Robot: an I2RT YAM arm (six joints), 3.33 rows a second.
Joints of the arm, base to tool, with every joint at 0 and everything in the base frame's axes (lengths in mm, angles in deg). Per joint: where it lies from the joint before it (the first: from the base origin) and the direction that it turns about. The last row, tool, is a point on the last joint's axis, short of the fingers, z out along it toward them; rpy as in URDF.
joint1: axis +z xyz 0 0 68
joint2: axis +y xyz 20 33.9 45.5
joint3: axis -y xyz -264 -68.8 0
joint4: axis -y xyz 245 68.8 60
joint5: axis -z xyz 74 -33.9 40.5
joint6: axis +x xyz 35.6 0 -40.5
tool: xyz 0 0 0 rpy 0 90 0
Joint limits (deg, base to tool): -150..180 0..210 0..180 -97..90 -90..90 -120..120
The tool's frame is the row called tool.
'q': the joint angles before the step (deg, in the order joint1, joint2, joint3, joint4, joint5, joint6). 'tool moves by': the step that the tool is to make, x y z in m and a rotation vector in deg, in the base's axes. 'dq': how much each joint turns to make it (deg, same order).
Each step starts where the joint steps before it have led.
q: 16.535, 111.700, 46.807, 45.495, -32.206, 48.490
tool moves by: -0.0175, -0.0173, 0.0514, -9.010, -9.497, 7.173
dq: -2.295, -13.135, -0.386, -15.568, -4.896, -16.831
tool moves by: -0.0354, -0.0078, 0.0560, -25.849, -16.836, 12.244
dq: 0.565, -14.666, 4.879, -32.202, 3.866, -38.448
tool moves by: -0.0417, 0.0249, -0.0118, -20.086, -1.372, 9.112
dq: 8.354, -4.234, -1.540, -15.785, 12.309, -16.957
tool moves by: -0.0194, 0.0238, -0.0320, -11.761, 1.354, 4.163
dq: 7.210, 2.875, -2.863, -1.868, 9.637, -3.894
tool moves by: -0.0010, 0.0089, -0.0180, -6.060, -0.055, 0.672
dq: 2.291, 3.504, -0.407, 0.566, 5.243, -1.467
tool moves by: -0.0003, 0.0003, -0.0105, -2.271, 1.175, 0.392
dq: 0.209, 1.761, -0.454, -0.079, 1.012, -0.798
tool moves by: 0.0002, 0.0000, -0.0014, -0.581, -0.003, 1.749
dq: -0.077, 0.334, 0.067, -0.214, -0.442, -1.846
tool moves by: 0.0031, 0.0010, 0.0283, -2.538, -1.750, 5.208
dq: -0.142, -2.053, 5.253, -7.787, 0.202, -6.198
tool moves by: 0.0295, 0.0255, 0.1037, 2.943, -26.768, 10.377
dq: 1.376, -2.568, 15.353, 5.313, 3.717, -14.668
